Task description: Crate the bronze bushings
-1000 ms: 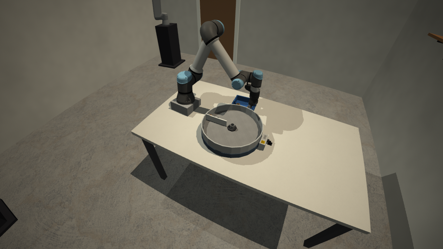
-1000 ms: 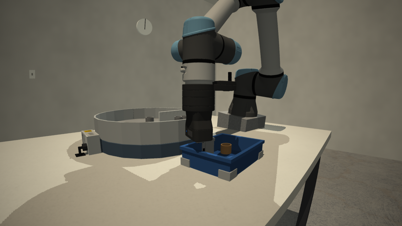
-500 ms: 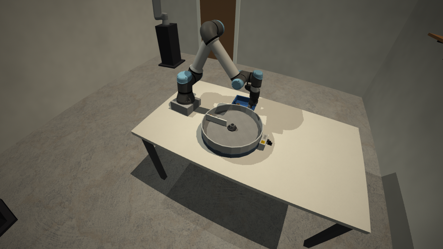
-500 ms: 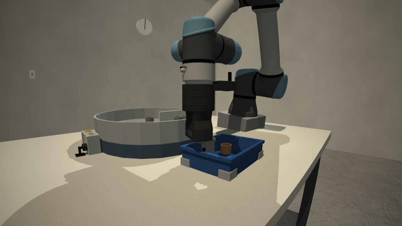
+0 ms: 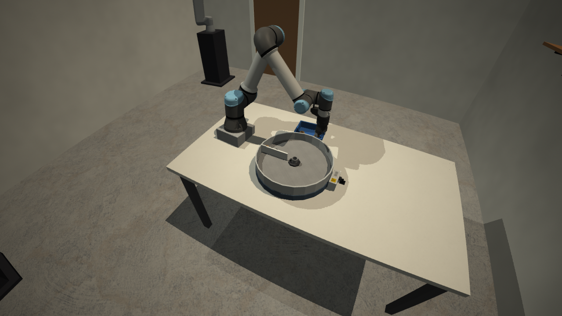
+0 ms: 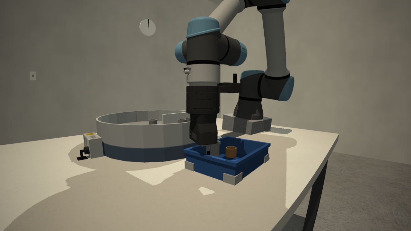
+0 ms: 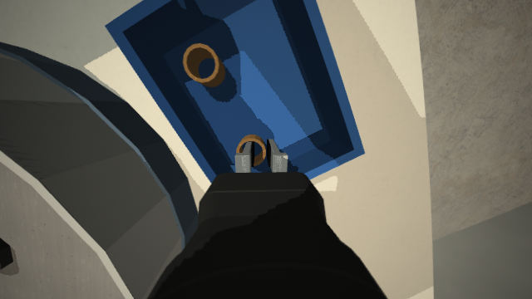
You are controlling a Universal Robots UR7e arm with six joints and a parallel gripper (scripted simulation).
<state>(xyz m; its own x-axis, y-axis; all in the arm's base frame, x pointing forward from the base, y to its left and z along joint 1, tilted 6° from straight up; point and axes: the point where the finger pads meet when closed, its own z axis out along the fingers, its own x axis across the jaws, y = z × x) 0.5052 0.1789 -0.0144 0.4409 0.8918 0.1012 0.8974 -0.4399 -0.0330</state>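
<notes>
Right now the blue crate is 5 cm behind my hand and 2 cm to the left of it. Round my hand: turning table 32 cm to the right, 3 cm behind, 2 cm above.
</notes>
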